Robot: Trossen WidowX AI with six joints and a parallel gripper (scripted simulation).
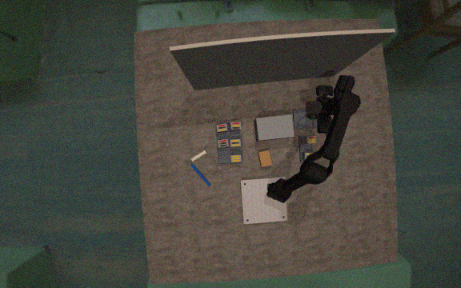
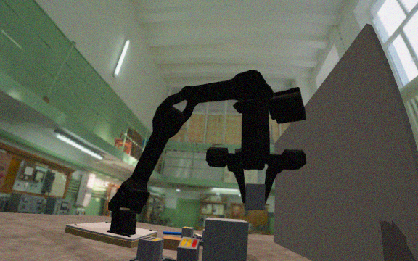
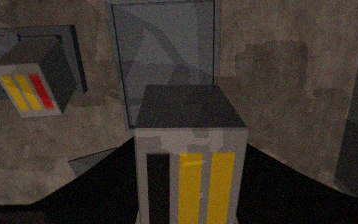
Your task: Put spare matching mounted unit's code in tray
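My gripper tip is now 1 cm past the dark grey tray and 13 cm above it. The rest, counted from my gripper tip: mounted unit (6 cm behind, 19 cm to the left, 9 cm below); tall grey board (18 cm ahead, 20 cm to the left, 9 cm above); dark hex key (9 cm behind, 11 cm to the right, 14 cm below).
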